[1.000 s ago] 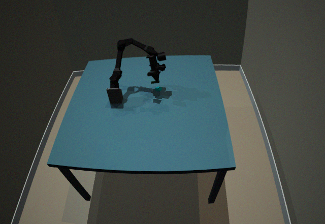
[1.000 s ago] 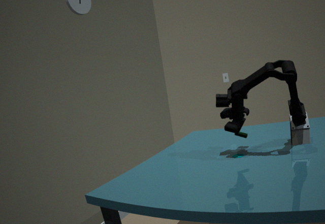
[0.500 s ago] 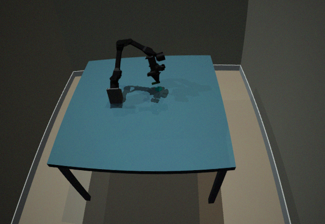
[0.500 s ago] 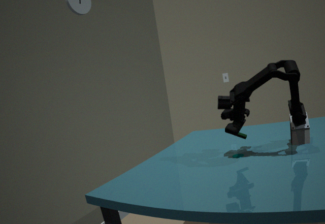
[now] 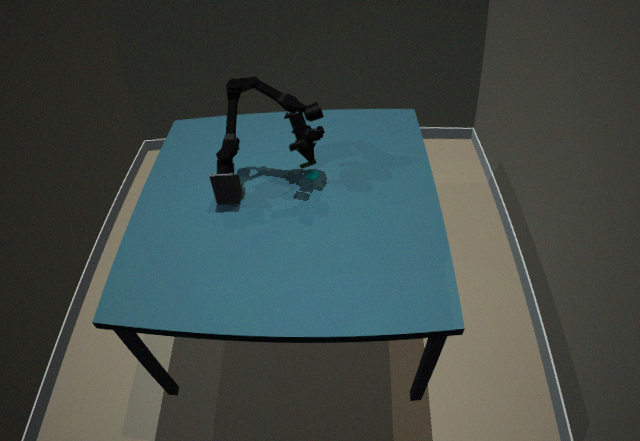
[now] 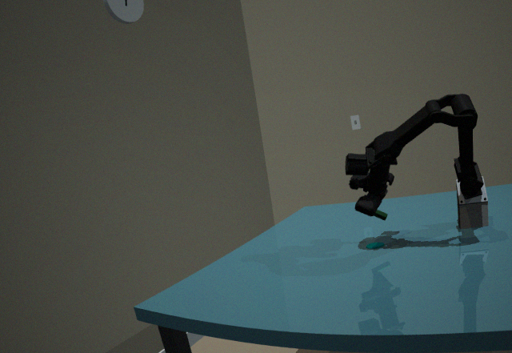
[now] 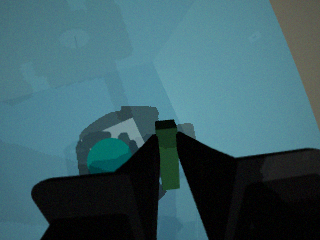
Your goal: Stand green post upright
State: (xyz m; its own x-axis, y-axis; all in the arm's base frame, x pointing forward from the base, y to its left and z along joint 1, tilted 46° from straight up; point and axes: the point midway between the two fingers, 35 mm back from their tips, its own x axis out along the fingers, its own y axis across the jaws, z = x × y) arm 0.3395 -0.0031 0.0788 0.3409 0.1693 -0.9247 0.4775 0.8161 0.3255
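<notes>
Right now my gripper tip is 4 cm to the right of the cyan circle and 10 cm above it. Round my gripper tip: green post (2 cm behind, 1 cm below).
</notes>
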